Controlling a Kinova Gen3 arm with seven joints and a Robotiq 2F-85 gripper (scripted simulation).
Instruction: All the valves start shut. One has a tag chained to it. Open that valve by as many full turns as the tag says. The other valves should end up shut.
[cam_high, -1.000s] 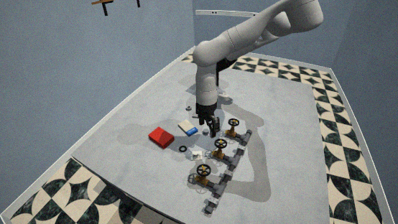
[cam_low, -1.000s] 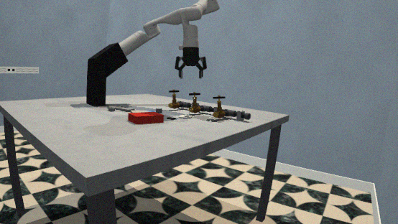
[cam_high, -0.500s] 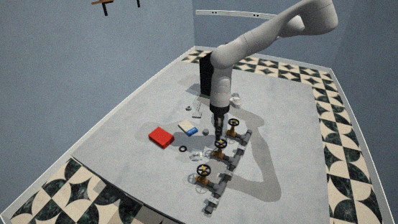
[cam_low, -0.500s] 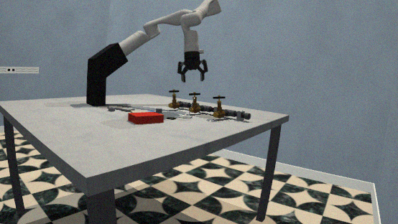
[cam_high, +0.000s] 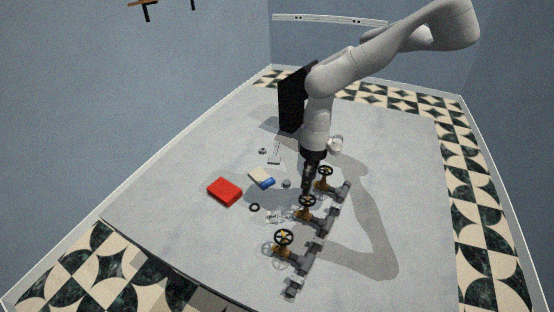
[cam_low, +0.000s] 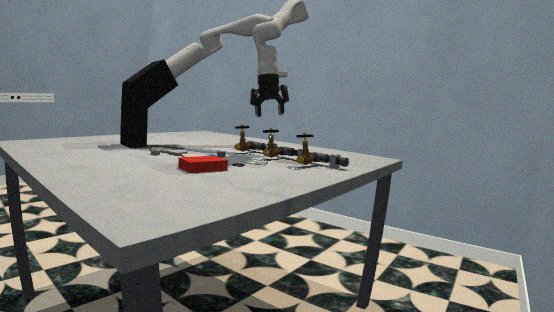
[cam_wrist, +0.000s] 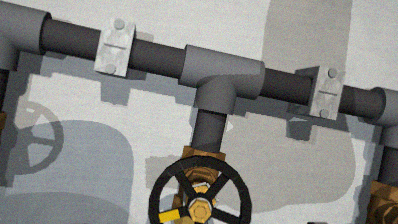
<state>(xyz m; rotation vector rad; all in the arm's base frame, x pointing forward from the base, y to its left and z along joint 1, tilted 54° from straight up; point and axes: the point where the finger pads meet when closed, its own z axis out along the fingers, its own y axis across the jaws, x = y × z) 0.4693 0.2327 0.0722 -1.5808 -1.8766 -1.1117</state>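
My gripper is now 60 mm short of the white tag, 90 mm to the left of it and 160 mm above it. Round my hand: red box (70 mm ahead, 320 mm to the right, 140 mm below); then small grey cylinder (90 mm behind, 140 mm to the right, 150 mm below); then white-and-blue box (70 mm behind, 240 mm to the right, 150 mm below).
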